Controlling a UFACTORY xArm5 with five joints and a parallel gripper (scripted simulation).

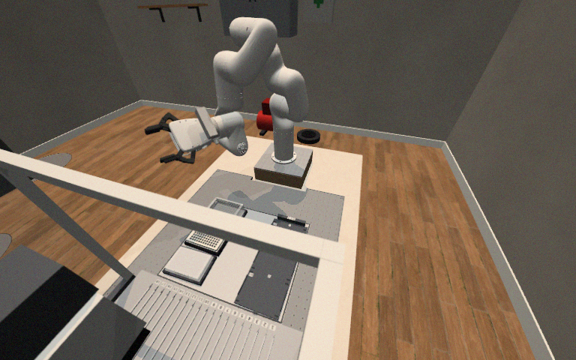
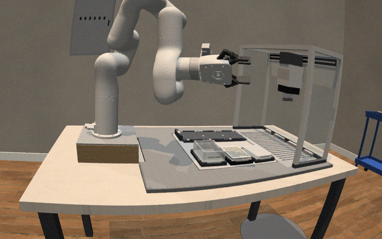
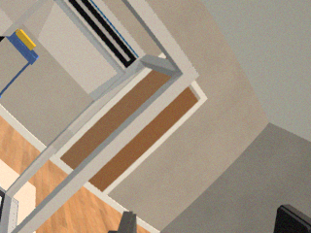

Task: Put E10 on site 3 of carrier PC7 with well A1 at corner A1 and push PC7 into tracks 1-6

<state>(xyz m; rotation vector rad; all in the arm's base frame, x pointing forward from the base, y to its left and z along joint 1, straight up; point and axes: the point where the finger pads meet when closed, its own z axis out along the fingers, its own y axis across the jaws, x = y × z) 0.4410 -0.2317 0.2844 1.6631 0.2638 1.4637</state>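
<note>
Now: the 384-well plate E10 160 mm ahead of my hand, 110 mm to the left of it and 330 mm below it. Round my hand: deep-well block E07: 60 mm behind, 120 mm to the left, 320 mm below; then 96-well plate E01: 50 mm ahead, 110 mm to the left, 330 mm below; then plate nest S3: 160 mm ahead, 110 mm to the left, 340 mm below.
</note>
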